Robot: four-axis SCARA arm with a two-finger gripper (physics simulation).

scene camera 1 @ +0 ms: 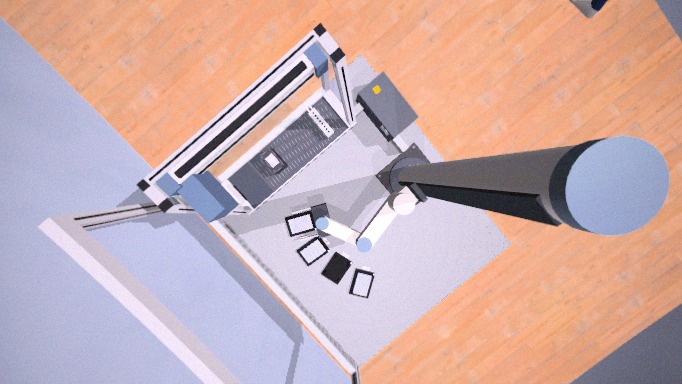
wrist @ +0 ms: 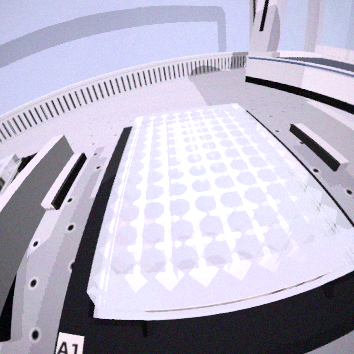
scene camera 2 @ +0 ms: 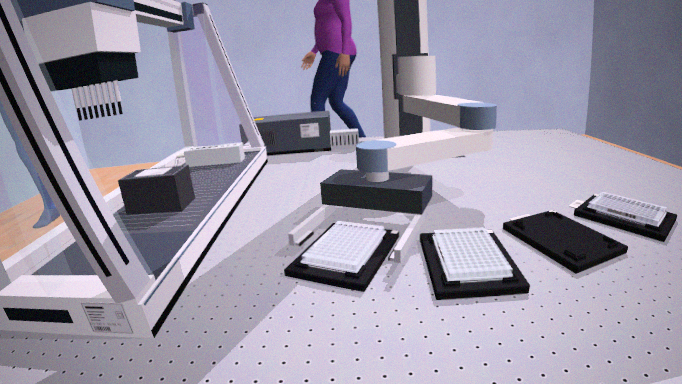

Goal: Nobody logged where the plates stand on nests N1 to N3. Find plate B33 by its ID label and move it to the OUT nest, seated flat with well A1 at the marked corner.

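Frame: origin at the arm's base, x left, y back, z up, level; millimetres.
Seen in the pictures: gripper, between the fingertips: point(scene camera 1: 296, 226) point(wrist: 187, 125) point(scene camera 2: 340, 247).
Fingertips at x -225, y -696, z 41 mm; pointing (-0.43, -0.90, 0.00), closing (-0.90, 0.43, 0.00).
Offsets run from my fingertips to a thing's top centre. "*": to the spot under its first point.
My gripper point(scene camera 2: 346, 245) point(wrist: 187, 125) is open and empty. Its fingers stand apart on either side of a clear 96-well plate @(dz -2, dx +8, dy +26 mm) point(scene camera 1: 300, 223) point(scene camera 2: 345, 247) point(wrist: 200, 175), near the plate but with a gap to each side. That plate sits on a black nest @(dz -10, dx +7, dy +25 mm) point(scene camera 2: 327, 280) point(wrist: 120, 335) with an A1 tag @(* dz -16, dx +87, dy +70 mm) point(wrist: 70, 345) at the near left corner in the wrist view. A second plate @(dz -2, dx +180, dy -28 mm) point(scene camera 1: 313, 250) point(scene camera 2: 472, 255) sits on the neighbouring nest. A bare black nest @(dz -10, dx +356, dy +8 mm) point(scene camera 1: 336, 267) point(scene camera 2: 565, 240) follows, then a plate @(dz -2, dx +532, dy +62 mm) point(scene camera 1: 362, 283) point(scene camera 2: 630, 209) on the last nest. No plate ID is readable.
A framed liquid handler point(scene camera 1: 247, 100) point(scene camera 2: 200, 220) stands beside the first nest, with a black block @(* dz +61, dx -332, dy +131 mm) point(scene camera 2: 157, 192) and a white rack @(* dz +66, dx -346, dy +492 mm) point(scene camera 1: 320, 121) point(scene camera 2: 215, 154) on its deck. A grey box @(* dz +87, dx -178, dy +810 mm) point(scene camera 1: 387, 105) point(scene camera 2: 295, 132) stands near the arm's column point(scene camera 1: 480, 175). A person point(scene camera 2: 334, 50) stands behind.
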